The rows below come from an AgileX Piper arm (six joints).
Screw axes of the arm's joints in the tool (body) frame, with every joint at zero. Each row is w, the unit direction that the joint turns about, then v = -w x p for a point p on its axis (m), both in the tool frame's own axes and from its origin. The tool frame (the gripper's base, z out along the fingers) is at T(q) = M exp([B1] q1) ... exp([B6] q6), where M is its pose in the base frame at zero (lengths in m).
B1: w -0.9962 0 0.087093 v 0 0.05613 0
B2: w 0 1 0 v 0.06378 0 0.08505
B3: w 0 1 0 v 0.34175 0 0.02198
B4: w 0 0 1 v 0 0 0
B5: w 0 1 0 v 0.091 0 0
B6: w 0 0 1 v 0 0 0
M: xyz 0.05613 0 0.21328 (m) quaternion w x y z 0.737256 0 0.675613 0
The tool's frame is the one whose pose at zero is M.
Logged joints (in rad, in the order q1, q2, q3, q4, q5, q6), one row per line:
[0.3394 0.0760 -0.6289 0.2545 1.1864 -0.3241]
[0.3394 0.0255 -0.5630 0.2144 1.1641 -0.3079]
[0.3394 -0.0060 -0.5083 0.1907 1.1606 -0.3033]
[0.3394 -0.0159 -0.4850 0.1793 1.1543 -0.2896]
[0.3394 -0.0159 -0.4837 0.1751 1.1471 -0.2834]
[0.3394 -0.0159 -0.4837 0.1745 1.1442 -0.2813]
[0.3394 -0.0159 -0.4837 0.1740 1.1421 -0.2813]
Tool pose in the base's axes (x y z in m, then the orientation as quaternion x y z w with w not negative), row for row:
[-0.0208 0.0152 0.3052 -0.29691 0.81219 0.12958 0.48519]
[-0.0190 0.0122 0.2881 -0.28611 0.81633 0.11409 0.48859]
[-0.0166 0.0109 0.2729 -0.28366 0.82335 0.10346 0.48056]
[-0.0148 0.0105 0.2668 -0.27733 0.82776 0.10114 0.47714]
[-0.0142 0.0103 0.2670 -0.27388 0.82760 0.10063 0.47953]
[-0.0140 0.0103 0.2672 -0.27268 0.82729 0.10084 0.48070]
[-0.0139 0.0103 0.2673 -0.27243 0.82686 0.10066 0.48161]
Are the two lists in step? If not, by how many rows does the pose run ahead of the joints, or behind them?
They are in step.
